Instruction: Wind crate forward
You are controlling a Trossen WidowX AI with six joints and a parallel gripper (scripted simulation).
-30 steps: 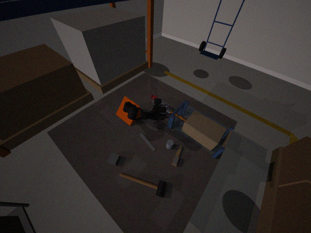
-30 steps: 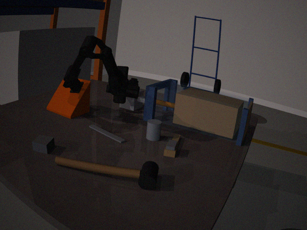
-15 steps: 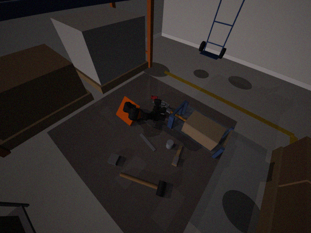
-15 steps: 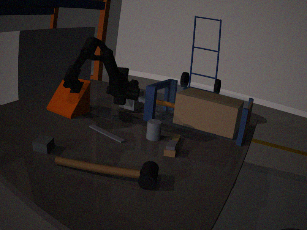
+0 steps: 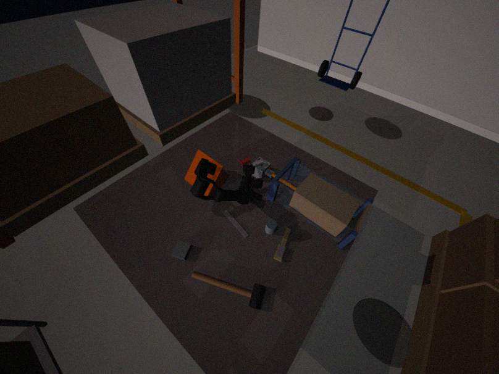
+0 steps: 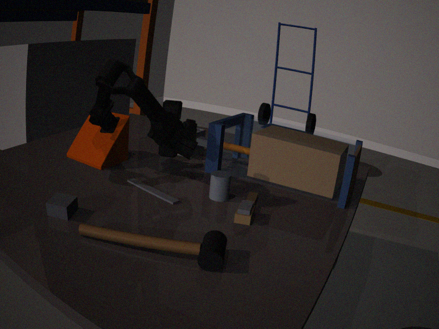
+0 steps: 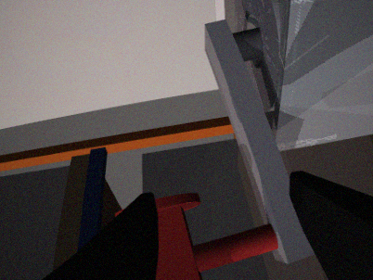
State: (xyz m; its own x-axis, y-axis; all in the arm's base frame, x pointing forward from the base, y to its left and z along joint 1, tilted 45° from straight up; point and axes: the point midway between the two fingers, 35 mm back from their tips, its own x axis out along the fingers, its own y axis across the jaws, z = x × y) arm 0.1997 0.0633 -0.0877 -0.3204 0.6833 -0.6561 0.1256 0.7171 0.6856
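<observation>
My gripper tip is 40 mm past the red knob and 10 mm below it. From my gripper tip the other things lie so: flat grey bar: 300 mm to the right, 120 mm below, 90 mm ahead; then grey winch: 90 mm below, 80 mm to the left; then small wooden tool: 370 mm ahead, 260 mm to the right, 110 mm below.
</observation>
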